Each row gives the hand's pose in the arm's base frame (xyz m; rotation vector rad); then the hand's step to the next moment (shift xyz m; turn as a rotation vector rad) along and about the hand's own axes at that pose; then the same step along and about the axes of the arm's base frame.
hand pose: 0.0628 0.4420 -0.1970 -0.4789 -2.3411 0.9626
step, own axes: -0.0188 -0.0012 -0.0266 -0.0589 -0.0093 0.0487
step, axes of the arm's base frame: 0.0309 0.0036 0.0097 0.0150 -0.0621 -0.0430
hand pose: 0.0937 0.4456 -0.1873 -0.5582 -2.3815 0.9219
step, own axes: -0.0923 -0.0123 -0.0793 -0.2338 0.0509 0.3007
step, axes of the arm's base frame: 0.1171 -0.0193 0.0294 0.0114 -0.2393 -0.3005
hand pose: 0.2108 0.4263 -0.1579 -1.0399 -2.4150 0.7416
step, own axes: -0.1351 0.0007 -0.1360 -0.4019 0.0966 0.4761
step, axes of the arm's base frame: 0.1616 -0.0594 0.0843 0.0469 -0.3935 -0.4904
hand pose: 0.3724 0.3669 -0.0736 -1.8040 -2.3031 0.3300
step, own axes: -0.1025 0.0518 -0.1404 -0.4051 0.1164 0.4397
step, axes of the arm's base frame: 0.1130 -0.0801 0.1172 0.0766 -0.3900 -0.4615
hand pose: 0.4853 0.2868 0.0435 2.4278 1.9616 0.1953
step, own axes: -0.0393 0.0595 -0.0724 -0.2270 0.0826 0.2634
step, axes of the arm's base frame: 0.0422 -0.0559 0.0737 0.0616 -0.2211 -0.2739
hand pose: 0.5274 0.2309 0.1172 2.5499 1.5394 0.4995
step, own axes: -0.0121 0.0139 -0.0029 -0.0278 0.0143 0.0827
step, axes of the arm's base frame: 0.0055 -0.0174 0.0039 0.0282 -0.0258 -0.0797
